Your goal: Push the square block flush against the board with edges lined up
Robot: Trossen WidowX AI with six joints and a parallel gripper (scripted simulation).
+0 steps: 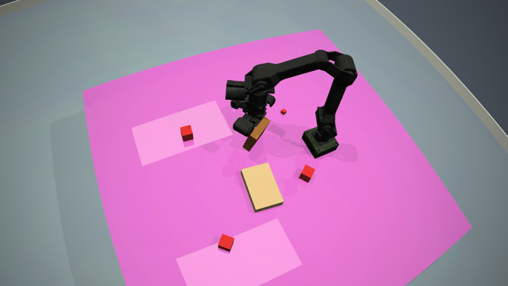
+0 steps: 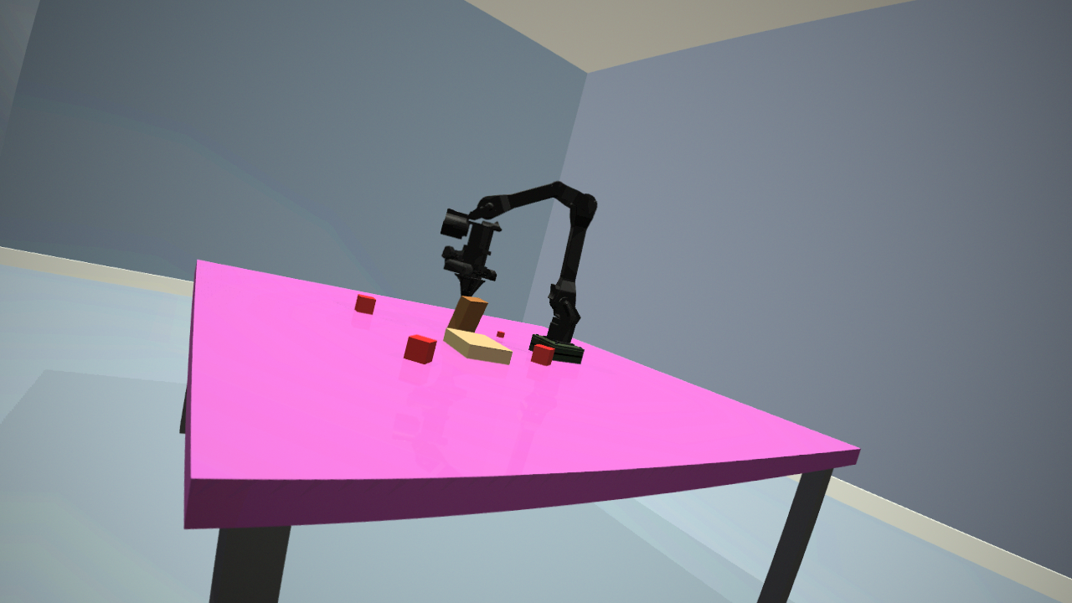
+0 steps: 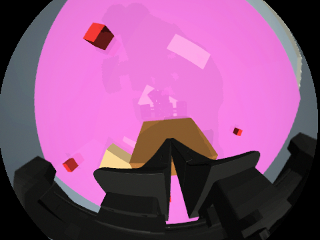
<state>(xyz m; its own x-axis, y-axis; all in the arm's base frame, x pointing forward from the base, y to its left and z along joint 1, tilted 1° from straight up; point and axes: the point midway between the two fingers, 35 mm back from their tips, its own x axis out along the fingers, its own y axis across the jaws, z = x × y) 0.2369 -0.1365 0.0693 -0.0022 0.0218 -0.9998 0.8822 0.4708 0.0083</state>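
Now: gripper tip 19 cm to the right of the board, 7 cm short of it and 7 cm above it. Also, from my gripper tip: tiny red cube 19 cm behind, 8 cm below, 5 cm to the right; then square block 3 cm below, 2 cm to the left, 1 cm behind.
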